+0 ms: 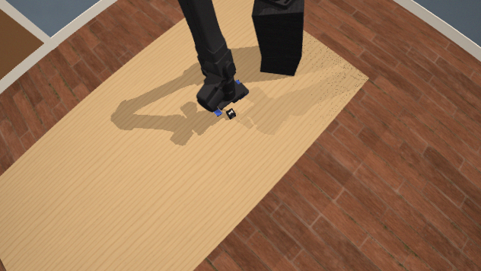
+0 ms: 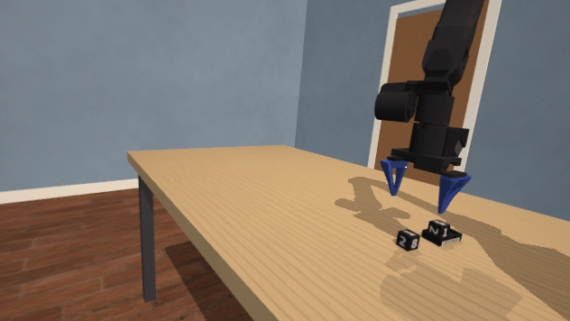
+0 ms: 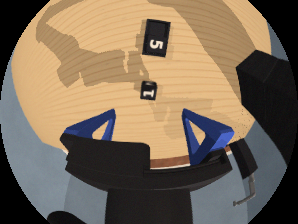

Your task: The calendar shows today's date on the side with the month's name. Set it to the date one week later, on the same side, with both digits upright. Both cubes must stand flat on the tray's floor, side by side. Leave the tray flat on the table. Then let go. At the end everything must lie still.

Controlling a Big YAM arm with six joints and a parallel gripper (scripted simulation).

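My gripper is now 8 cm above the black date cube. Also, from my hand: black tray: 10 cm to the right, 9 cm below, 3 cm behind; then black cube: 9 cm to the right, 7 cm below, 3 cm behind.
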